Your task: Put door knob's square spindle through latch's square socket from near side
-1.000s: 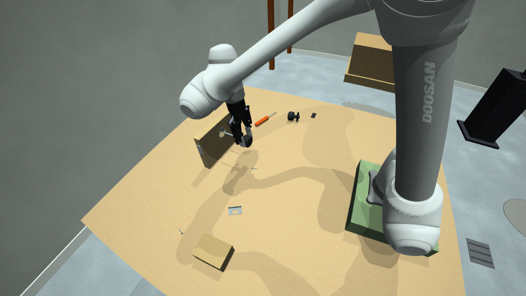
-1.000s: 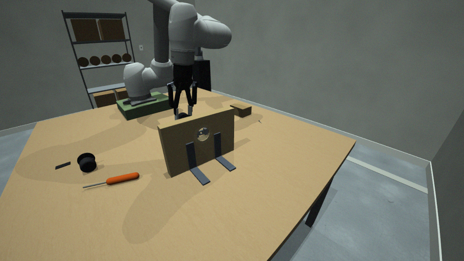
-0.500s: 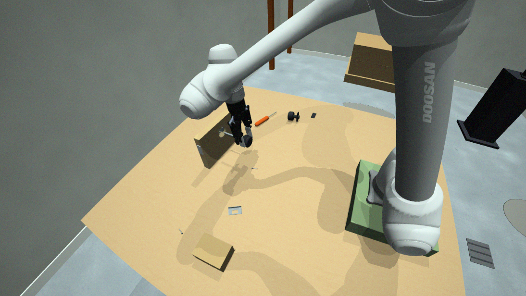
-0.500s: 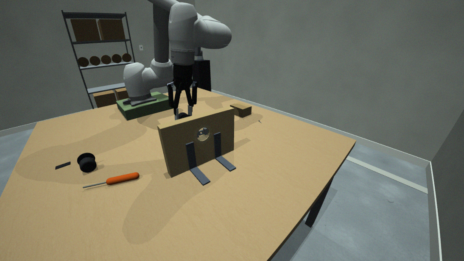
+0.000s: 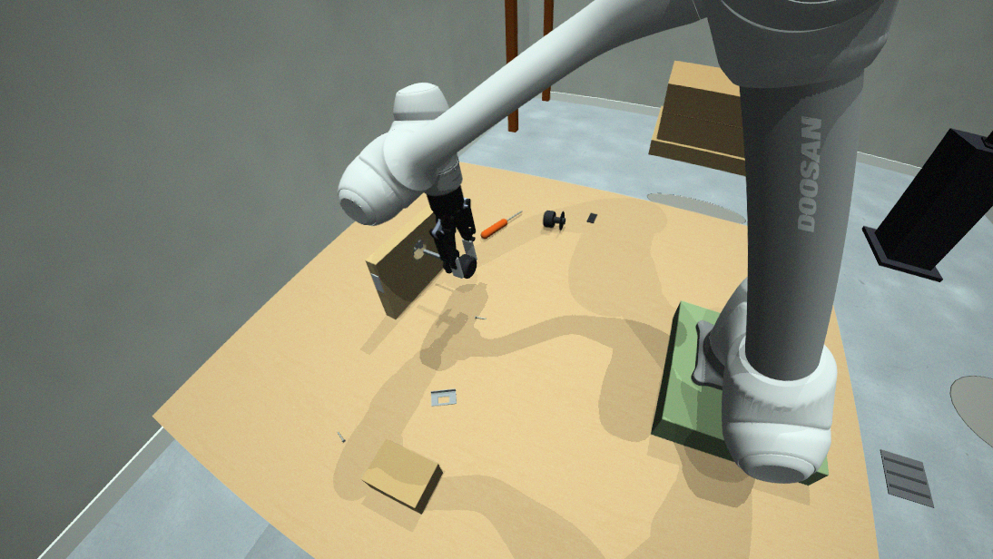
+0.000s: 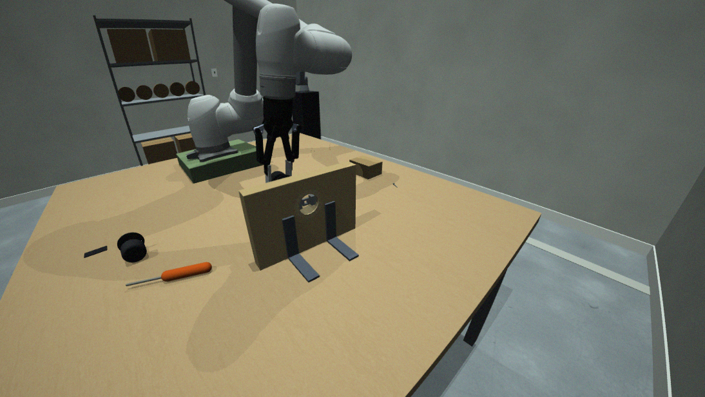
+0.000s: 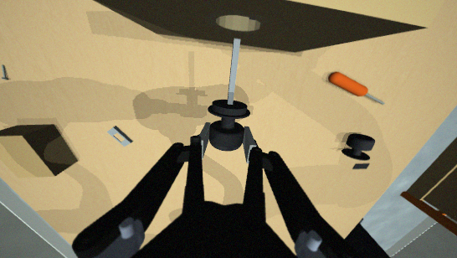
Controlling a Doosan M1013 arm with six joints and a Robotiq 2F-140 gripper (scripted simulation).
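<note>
Right now my hand is 160 mm short of the latch, 30 mm above it and 20 mm to the left of it. From my hand the other things lie so: upright wooden panel (160 mm ahead, 40 mm below, 20 mm to the right); orange-handled screwdriver (350 mm to the right, 150 mm below, 50 mm ahead); wooden block (480 mm to the left, 130 mm below, 100 mm behind).
</note>
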